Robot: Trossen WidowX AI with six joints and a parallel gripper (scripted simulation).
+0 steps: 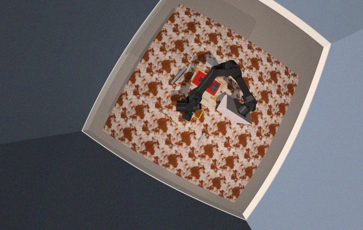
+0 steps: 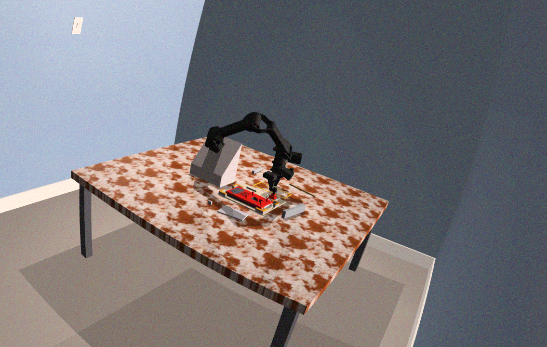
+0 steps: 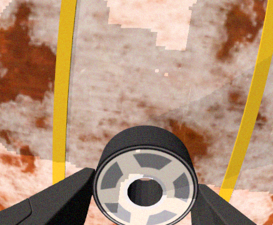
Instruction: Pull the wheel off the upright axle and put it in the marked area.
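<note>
Right now my gripper tip is right at the wheel. From my gripper tip the other things lie so: flat grey plate (40 cm to the right, 5 cm ahead, 1 cm below); thin rod (15 cm to the left, 10 cm ahead, 1 cm below).
</note>
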